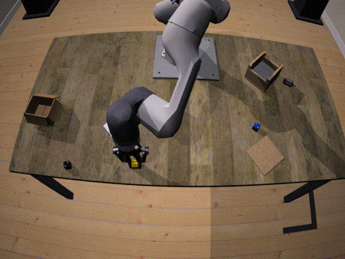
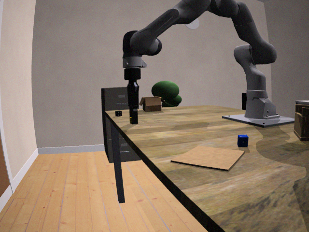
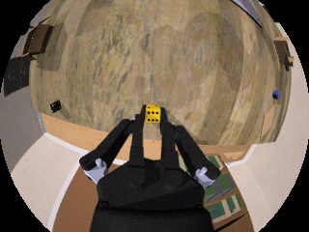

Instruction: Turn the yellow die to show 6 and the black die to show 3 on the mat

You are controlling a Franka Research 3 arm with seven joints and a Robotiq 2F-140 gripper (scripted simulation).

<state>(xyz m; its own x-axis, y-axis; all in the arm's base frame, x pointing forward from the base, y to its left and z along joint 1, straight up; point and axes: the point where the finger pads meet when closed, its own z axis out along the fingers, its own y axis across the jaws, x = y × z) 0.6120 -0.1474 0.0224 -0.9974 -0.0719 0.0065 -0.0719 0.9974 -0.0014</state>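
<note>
My gripper is now 2 cm above the yellow die. Round my hand: cardboard box 22 cm behind, 51 cm to the right, 1 cm above; blue die 21 cm behind, 52 cm to the left, 2 cm below; black die 4 cm ahead, 31 cm to the right, 2 cm below.
</note>
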